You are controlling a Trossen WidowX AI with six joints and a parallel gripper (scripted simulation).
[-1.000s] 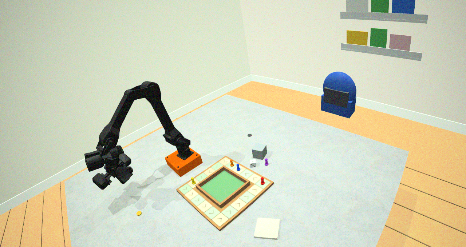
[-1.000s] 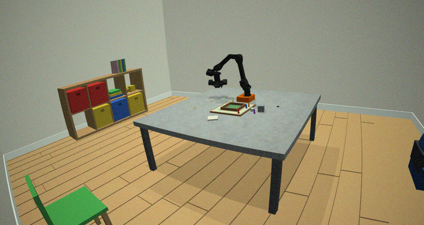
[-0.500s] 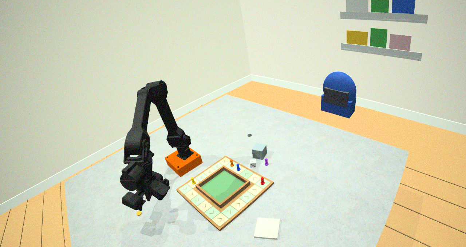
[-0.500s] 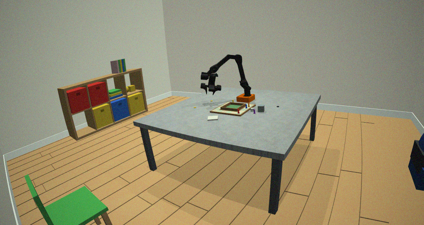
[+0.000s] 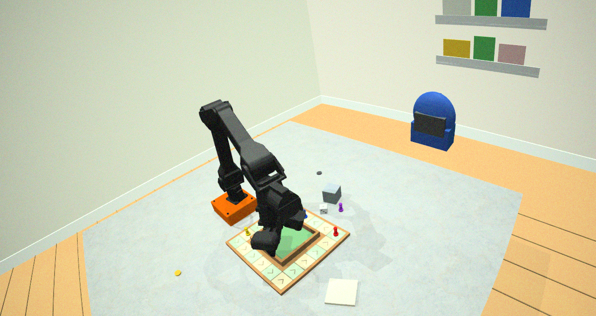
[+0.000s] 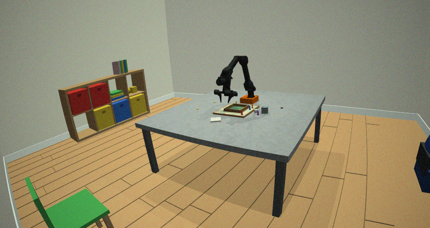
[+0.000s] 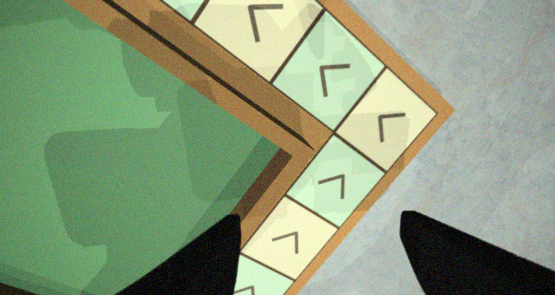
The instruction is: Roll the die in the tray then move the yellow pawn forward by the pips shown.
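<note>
Now: the white die 26 cm to the left of my gripper tip, 6 cm below it and 3 cm behind it. From my gripper tip the other things lie so: red pawn 18 cm to the left, 7 cm ahead, 5 cm below; then yellow pawn 17 cm behind, 5 cm below, 3 cm to the left; then green dice tray 8 cm to the left, 7 cm below, 5 cm behind.
</note>
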